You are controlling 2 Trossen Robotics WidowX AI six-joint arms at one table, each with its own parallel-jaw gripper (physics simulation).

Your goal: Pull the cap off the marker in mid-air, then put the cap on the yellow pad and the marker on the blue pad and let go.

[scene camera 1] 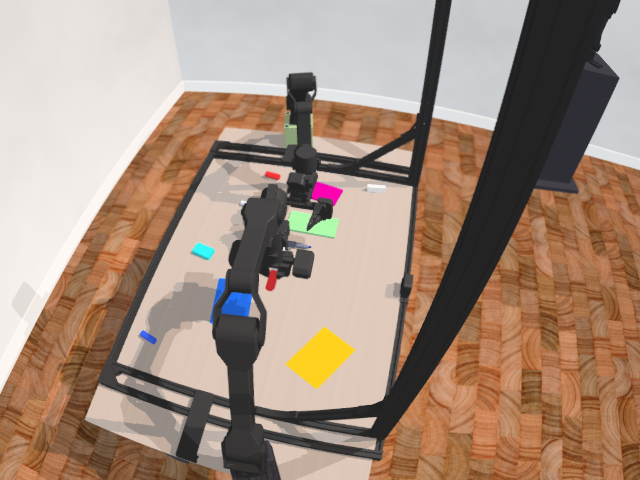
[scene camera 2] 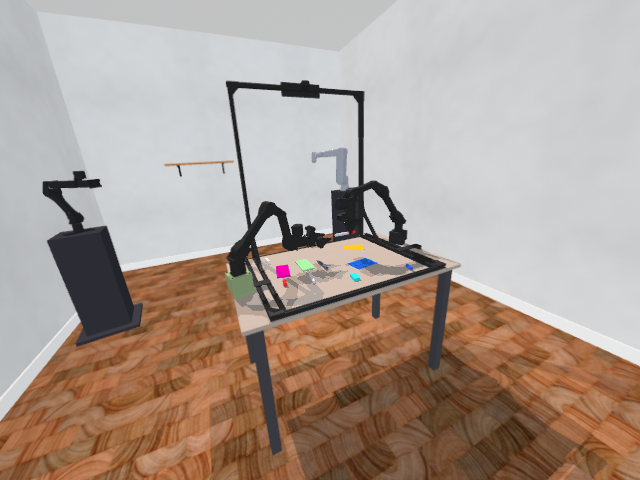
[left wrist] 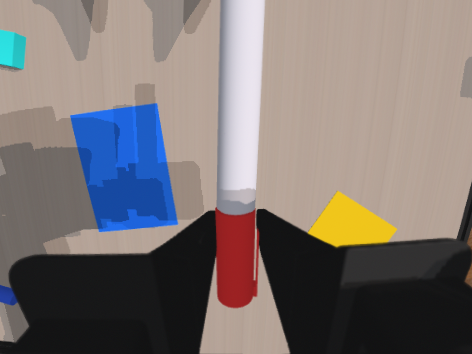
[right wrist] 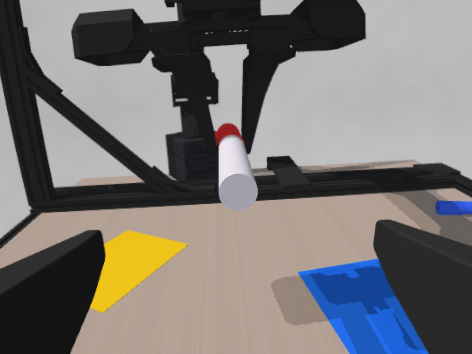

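My left gripper is shut on the red cap of the white marker, above the table. The cap is on the marker; the marker's body sticks out beyond the fingertips, its blunt end facing the right wrist camera. My right gripper is open and empty, its fingers apart and short of the marker's blunt end. The yellow pad and blue pad lie flat below; the left arm partly covers the blue pad in scene camera 1.
A light green pad, a magenta pad and a dark marker lie near the right arm. A cyan block and a small blue piece lie toward one side. Black rails edge the table.
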